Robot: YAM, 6 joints.
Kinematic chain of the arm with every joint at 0, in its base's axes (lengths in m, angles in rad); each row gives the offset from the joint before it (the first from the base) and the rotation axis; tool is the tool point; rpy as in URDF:
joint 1: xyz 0 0 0.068 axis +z
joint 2: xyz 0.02 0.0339 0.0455 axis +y
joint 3: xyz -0.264 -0.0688 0 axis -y
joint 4: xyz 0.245 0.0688 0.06 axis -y
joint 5: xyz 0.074 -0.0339 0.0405 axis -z
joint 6: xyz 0.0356 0 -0.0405 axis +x
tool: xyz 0 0 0 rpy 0 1.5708 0
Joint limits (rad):
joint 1: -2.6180..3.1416
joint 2: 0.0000..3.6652
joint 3: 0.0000..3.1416
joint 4: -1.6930..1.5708
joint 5: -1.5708..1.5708
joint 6: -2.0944..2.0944
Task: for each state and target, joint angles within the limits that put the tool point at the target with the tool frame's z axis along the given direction. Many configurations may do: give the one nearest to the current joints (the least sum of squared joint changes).
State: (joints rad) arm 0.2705 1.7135 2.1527 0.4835 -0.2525 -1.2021
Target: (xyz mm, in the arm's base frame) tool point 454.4 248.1 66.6 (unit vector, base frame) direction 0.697 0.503 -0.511
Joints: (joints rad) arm 0.4919 2.4644 1.5572 0.3670 -0.1144 -1.2021
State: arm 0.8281 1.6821 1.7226 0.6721 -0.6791 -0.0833
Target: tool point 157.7 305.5 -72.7 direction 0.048 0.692 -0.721
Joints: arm 1.0638 2.5583 0.8758 0.8285 -0.2983 -0.0833
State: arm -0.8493 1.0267 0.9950 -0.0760 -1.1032 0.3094
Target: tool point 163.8 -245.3 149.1 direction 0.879 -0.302 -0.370
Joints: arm -1.0565 1.6001 0.5633 0.5478 -0.6643 0.3094
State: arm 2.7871 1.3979 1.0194 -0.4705 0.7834 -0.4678
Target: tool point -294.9 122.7 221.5 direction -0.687 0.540 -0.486
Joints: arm 2.7762 1.4726 0.8240 0.1213 0.2619 -0.4678
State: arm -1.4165 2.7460 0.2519 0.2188 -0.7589 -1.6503
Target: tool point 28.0 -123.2 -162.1 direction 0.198 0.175 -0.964
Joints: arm -1.4103 2.9794 0.5862 0.6770 -0.2254 -1.6503
